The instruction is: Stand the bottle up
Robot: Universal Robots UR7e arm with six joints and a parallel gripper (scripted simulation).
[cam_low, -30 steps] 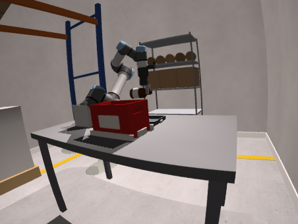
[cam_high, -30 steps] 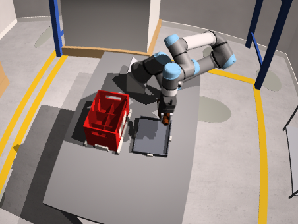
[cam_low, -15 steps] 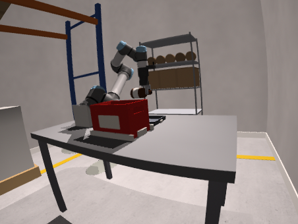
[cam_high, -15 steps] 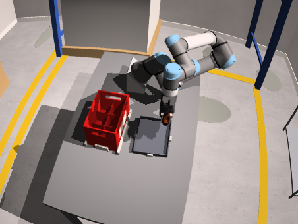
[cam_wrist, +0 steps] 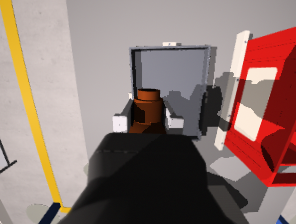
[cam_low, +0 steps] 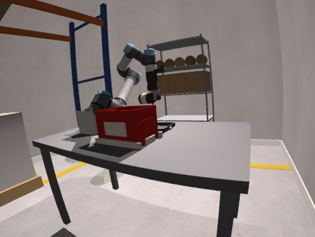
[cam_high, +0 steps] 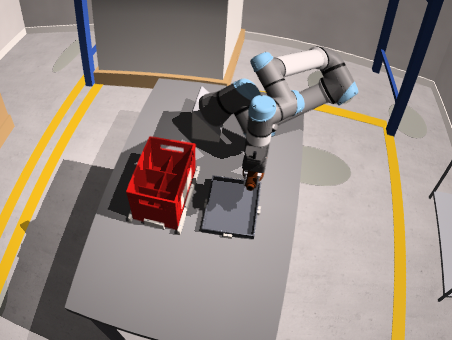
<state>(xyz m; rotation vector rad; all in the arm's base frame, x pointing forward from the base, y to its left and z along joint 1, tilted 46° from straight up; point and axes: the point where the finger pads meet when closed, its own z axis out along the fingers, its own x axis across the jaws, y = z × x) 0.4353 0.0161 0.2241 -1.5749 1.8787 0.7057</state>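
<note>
The bottle lies 5 cm behind my hand, 1 cm to the left of it and 1 cm below it. Also, from my hand: tray: 3 cm behind, 5 cm to the right, 19 cm below; then red crate: 5 cm behind, 31 cm to the right, 12 cm below.
</note>
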